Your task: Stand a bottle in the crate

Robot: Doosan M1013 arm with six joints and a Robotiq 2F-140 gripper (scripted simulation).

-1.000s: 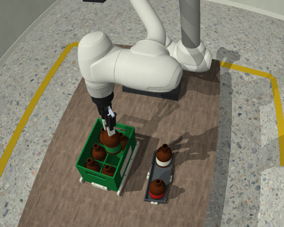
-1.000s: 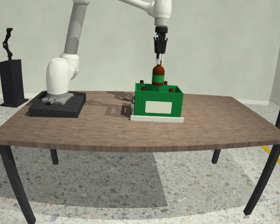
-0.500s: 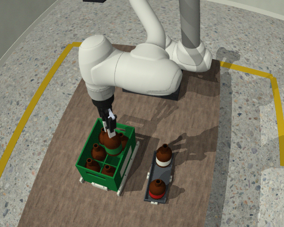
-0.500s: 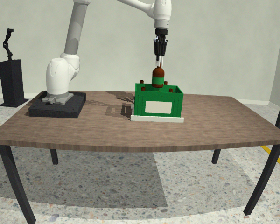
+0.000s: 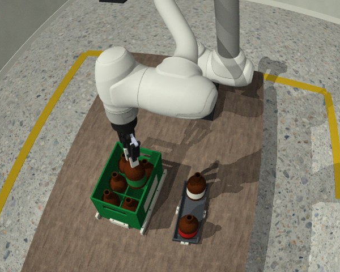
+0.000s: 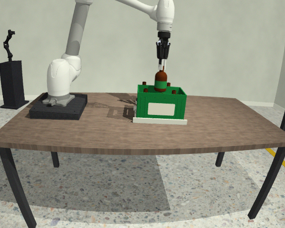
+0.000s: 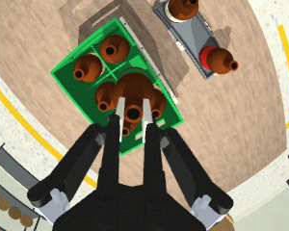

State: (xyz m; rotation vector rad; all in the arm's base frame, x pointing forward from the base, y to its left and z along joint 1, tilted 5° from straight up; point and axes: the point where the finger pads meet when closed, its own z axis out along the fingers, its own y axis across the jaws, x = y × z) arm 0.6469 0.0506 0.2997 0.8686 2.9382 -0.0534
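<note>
Now: the green crate 4 cm to the right of my hand and 24 cm below it. Also, from my hand: grey tray (2 cm behind, 21 cm to the left, 31 cm below).
</note>
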